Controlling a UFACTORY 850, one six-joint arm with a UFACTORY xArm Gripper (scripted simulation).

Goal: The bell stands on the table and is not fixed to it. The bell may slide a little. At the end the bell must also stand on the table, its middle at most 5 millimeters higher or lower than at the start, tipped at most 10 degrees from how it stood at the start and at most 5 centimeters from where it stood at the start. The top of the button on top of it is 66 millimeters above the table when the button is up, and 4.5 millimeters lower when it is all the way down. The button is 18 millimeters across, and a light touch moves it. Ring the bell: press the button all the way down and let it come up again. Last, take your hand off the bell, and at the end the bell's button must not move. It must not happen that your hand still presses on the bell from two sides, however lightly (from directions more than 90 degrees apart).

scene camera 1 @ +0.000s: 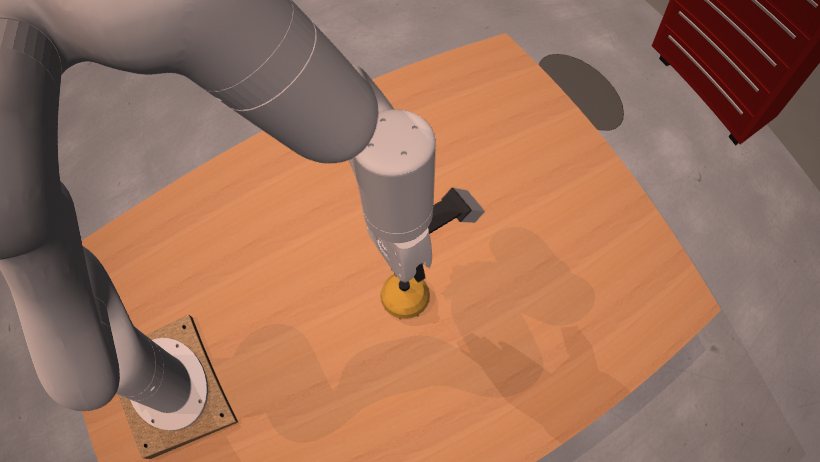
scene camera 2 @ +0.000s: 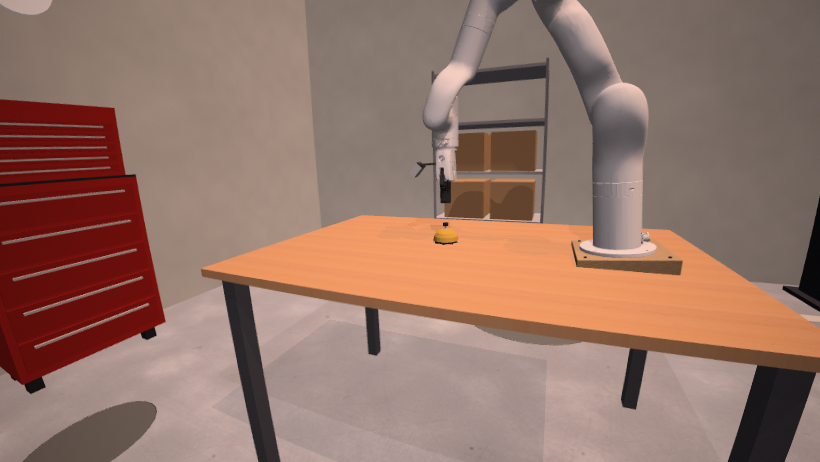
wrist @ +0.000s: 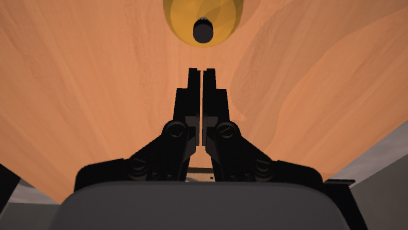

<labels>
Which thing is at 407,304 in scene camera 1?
A yellow bell.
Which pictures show the gripper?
Scene camera 1, scene camera 2 and the wrist view: all of them.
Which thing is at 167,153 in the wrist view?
The gripper.
</labels>
